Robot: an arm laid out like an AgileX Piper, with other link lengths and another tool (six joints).
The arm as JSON. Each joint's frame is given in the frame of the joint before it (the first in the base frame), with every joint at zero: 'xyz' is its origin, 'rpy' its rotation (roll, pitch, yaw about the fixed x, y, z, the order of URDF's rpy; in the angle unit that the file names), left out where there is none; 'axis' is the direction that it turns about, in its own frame. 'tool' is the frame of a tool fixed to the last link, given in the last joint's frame.
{
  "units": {
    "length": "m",
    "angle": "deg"
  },
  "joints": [
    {
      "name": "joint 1",
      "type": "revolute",
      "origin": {
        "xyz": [
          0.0,
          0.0,
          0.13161
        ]
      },
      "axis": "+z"
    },
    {
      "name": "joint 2",
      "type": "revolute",
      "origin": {
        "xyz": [
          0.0,
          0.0,
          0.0
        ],
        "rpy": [
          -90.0,
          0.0,
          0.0
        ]
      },
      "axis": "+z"
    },
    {
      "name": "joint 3",
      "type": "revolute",
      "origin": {
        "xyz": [
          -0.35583,
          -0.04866,
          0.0
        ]
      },
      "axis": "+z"
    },
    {
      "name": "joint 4",
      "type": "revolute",
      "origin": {
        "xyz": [
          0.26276,
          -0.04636,
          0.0
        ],
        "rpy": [
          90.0,
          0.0,
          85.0
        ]
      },
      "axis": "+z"
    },
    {
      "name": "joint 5",
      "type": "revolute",
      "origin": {
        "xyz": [
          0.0,
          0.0,
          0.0
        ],
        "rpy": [
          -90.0,
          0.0,
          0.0
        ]
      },
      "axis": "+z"
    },
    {
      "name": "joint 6",
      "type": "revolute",
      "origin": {
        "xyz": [
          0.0,
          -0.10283,
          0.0
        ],
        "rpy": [
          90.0,
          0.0,
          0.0
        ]
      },
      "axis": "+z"
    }
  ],
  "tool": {
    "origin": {
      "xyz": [
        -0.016,
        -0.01,
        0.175
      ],
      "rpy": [
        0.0,
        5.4,
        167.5
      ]
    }
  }
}
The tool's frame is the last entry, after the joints.
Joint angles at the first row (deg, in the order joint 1, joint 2, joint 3, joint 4, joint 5, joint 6):
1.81, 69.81, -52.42, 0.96, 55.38, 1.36
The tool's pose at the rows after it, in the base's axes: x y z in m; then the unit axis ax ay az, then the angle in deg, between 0 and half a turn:
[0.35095 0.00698 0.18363 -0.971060 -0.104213 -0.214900 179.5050]
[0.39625 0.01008 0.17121 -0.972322 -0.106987 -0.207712 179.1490]
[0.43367 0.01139 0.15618 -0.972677 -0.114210 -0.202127 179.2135]
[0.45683 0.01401 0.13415 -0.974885 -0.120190 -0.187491 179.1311]
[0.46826 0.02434 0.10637 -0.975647 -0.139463 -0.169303 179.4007]
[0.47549 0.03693 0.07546 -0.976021 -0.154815 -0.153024 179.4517]
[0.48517 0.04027 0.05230 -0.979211 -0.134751 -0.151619 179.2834]
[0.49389 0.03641 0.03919 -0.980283 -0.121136 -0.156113 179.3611]
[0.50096 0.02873 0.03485 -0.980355 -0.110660 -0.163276 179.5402]
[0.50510 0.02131 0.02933 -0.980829 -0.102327 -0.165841 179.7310]
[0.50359 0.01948 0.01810 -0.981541 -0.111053 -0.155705 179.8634]
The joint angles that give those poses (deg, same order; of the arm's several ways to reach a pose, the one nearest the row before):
1.81, 79.31, -58.58, 1.65, 54.88, 1.44
1.81, 87.49, -64.63, 2.09, 53.61, 0.87
1.81, 94.29, -69.76, 2.09, 52.61, 0.00
2.07, 99.87, -73.06, 2.02, 52.04, -0.42
3.65, 104.33, -74.08, 1.20, 50.64, -0.67
5.36, 108.51, -74.16, 0.64, 48.39, -0.43
5.77, 111.71, -74.16, 0.58, 45.36, 2.32
5.29, 113.63, -74.20, 0.53, 42.98, 3.43
4.37, 114.44, -74.33, 0.51, 41.47, 3.72
3.52, 115.25, -74.35, 0.44, 40.38, 3.89
3.33, 116.56, -74.35, 0.32, 40.24, 2.79

